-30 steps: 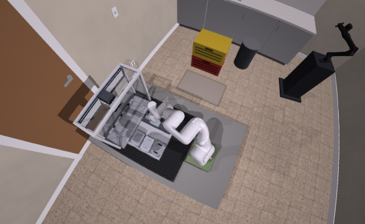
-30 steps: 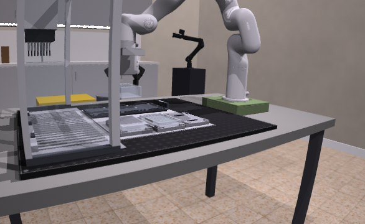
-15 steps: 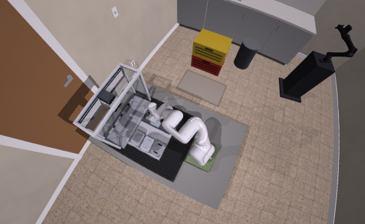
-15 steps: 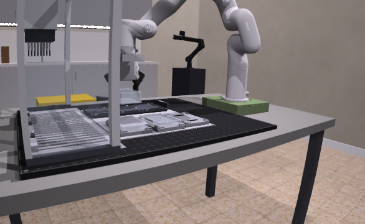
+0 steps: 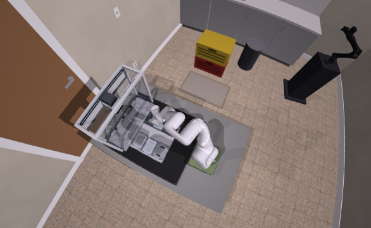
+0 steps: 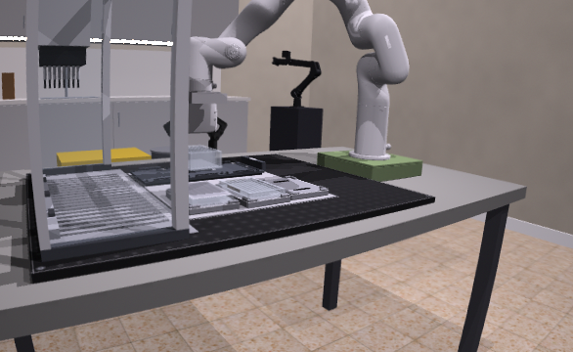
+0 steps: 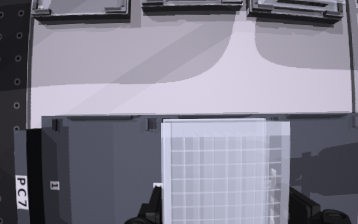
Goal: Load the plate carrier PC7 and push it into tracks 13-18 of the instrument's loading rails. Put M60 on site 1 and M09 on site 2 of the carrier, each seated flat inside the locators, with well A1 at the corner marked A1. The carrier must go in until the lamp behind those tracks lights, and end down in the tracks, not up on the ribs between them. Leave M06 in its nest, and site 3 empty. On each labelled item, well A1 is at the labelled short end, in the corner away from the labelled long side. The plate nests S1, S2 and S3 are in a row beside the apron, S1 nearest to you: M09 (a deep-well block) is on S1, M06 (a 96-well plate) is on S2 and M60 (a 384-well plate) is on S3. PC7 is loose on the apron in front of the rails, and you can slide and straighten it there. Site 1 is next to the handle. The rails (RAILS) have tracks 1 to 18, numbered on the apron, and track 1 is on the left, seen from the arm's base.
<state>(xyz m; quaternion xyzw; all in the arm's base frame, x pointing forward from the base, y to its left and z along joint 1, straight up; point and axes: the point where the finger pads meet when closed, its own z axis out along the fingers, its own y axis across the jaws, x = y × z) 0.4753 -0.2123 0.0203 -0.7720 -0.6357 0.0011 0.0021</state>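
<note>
The plate carrier PC7 lies 4 cm below my hand and 1 cm behind it. From my hand the other things lie so: deep-well block M09: 2 cm below; plate nest S1: 26 cm to the left, 8 cm behind, 5 cm below; frame post: 35 cm to the left, 27 cm ahead, 19 cm above.
</note>
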